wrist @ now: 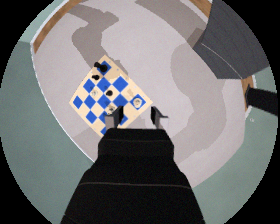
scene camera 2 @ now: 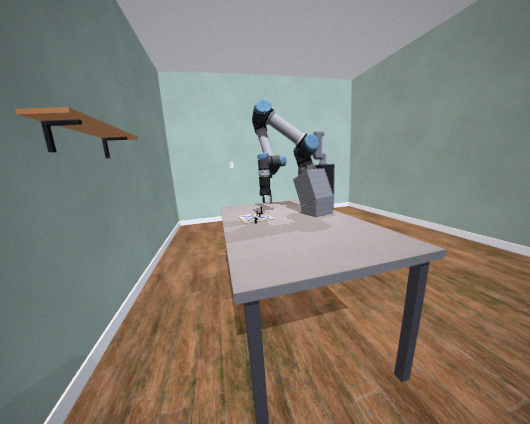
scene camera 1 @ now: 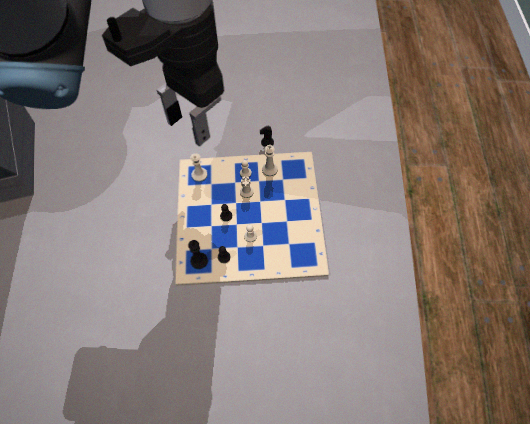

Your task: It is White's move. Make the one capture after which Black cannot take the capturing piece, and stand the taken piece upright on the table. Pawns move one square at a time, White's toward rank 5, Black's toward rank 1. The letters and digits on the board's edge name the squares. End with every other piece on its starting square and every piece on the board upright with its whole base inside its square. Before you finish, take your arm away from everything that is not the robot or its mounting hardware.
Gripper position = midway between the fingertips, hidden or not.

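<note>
The gripper (scene camera 1: 188, 130), (wrist: 137, 111) is visible from both camera positions. So is a chessboard (scene camera 1: 284, 211), (wrist: 93, 109).
</note>
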